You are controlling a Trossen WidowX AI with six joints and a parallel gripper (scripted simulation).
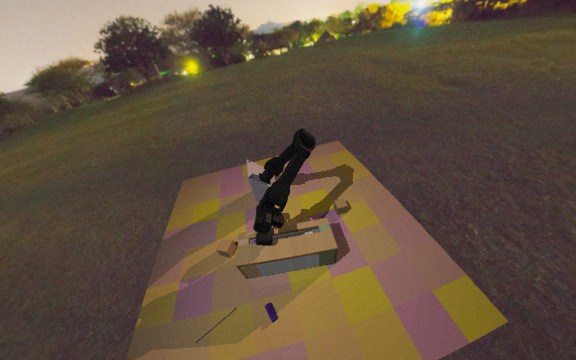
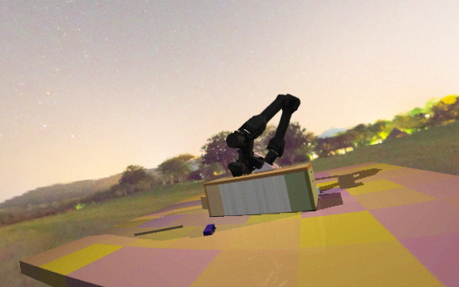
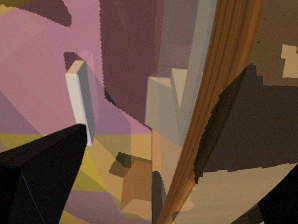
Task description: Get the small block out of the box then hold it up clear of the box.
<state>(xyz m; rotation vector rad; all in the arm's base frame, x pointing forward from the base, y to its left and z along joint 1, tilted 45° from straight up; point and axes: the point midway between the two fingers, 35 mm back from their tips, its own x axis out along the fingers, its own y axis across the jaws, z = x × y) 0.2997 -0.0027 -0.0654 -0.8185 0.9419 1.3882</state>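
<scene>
My gripper tip is 5 cm short of the blue block and 2 cm to the left of it. Also, from my gripper tip: tan cube (2 cm behind, 19 cm to the right, 6 cm below); box (4 cm ahead, 10 cm to the left, 2 cm below).
</scene>
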